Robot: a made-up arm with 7 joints. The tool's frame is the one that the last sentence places. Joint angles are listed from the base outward.
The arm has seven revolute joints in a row. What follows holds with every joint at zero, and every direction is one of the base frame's.
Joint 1 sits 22 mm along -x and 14 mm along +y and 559 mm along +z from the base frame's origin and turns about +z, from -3.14 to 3.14 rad.
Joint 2 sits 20 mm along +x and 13 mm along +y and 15 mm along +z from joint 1 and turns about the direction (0, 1, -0.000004), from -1.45 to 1.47 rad.
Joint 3 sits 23 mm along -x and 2 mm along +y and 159 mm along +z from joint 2 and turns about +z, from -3.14 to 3.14 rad.
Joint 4 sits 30 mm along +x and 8 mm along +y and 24 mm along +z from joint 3 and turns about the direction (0, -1, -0.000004), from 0.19 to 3.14 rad.
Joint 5 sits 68 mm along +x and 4 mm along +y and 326 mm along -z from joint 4 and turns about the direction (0, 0.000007, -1), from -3.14 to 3.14 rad.
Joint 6 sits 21 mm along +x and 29 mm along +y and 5 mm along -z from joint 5 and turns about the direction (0, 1, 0.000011), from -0.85 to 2.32 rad.
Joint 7 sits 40 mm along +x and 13 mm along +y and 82 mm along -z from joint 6 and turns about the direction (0, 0.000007, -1), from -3.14 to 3.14 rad.
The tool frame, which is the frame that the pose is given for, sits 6 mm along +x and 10 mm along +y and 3 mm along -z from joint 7; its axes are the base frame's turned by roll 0, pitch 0 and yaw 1.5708 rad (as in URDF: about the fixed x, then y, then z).
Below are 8 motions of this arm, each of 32 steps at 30 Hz.
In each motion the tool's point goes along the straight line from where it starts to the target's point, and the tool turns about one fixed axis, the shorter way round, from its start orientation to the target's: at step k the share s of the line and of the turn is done. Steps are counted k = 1, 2, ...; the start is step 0. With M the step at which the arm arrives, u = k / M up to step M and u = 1 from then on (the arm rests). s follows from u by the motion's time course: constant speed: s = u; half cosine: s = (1 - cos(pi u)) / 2; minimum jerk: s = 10 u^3 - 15 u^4 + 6 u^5.
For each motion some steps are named. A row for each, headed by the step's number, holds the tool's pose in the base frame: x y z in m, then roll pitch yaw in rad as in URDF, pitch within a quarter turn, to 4 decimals.
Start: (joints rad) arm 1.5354 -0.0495 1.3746 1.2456 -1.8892 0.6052 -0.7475
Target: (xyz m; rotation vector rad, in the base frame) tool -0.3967 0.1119 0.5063 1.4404 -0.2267 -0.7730
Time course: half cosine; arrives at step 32
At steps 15, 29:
15: -0.4318 0.1106 0.5799 1.4545 0.3469 0.0993
29: -0.3981 0.1118 0.5092 1.4061 0.3114 -0.6463

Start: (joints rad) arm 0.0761 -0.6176 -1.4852 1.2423 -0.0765 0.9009 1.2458
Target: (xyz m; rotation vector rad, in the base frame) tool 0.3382 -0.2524 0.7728 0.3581 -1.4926 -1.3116
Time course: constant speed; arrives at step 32
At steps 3, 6, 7, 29, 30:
3: 0.0579 -0.3955 0.6970 0.5297 -0.5405 -1.3428
6: 0.0869 -0.3807 0.7048 0.6135 -0.5620 -1.4112
7: 0.0966 -0.3758 0.7074 0.6421 -0.5681 -1.4346
29: 0.3092 -0.2672 0.7650 1.2892 -0.5493 -1.9697
30: 0.3189 -0.2623 0.7676 1.3169 -0.5417 -1.9922

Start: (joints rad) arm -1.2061 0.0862 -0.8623 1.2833 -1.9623 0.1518 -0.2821
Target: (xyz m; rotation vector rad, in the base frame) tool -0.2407 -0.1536 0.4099 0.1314 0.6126 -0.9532
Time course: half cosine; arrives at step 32
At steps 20, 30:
20: -0.2222 -0.2240 0.4722 -0.0989 0.9701 -0.3357
30: -0.2401 -0.1558 0.4118 -0.1909 0.5879 -1.0218

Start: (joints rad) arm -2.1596 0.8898 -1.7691 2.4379 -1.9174 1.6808 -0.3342
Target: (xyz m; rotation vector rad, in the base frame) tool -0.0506 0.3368 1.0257 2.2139 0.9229 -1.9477
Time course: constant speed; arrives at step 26
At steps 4, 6, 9, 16, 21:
4: -0.3140 -0.0611 0.9936 -2.4105 0.3773 1.4055
6: -0.2901 -0.0249 0.9965 -2.3927 0.4491 1.4015
9: -0.2541 0.0293 1.0009 -2.3652 0.5568 1.3982
16: -0.1703 0.1559 1.0111 -2.2924 0.8081 1.4055
21: -0.1105 0.2464 1.0184 -2.2226 0.9869 1.4325

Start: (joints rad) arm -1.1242 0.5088 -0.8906 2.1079 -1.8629 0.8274 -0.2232
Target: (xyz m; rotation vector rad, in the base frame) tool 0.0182 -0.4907 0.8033 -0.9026 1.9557 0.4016
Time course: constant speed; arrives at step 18
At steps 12, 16, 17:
12: -0.0247 -0.4850 0.8147 2.9319 0.9960 -2.7129
16: 0.0039 -0.4888 0.8071 -3.1167 1.0148 -2.3703
17: 0.0111 -0.4898 0.8052 -3.0567 1.0127 -2.2834

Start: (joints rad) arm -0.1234 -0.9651 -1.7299 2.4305 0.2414 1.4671 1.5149
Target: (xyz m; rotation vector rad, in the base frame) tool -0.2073 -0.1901 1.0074 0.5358 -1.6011 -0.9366
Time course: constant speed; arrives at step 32
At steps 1, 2, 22, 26, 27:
1: -0.4308 -0.1967 0.8547 1.3306 -0.4383 -2.5778
2: -0.4236 -0.1965 0.8596 1.3414 -0.4418 -2.5555
22: -0.2794 -0.1922 0.9581 1.5368 -0.5542 -2.1103
26: -0.2506 -0.1914 0.9778 1.5695 -0.5852 -2.0205
27: -0.2433 -0.1912 0.9828 1.5772 -0.5934 -1.9979

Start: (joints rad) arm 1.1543 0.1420 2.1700 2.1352 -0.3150 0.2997 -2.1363
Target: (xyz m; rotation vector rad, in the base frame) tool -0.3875 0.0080 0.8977 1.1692 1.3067 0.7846
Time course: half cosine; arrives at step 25
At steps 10, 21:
10: -0.3542 -0.0230 1.0169 1.8886 0.6500 1.7418
21: -0.3843 0.0051 0.9090 1.7078 0.3442 1.4344

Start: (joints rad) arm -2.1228 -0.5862 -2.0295 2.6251 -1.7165 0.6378 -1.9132
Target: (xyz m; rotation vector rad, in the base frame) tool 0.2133 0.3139 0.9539 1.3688 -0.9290 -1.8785
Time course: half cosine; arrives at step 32
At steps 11, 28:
11: 0.0792 0.4037 0.9678 1.7405 0.5192 -0.7744
28: 0.2064 0.3185 0.9546 1.3401 0.5539 -1.8281

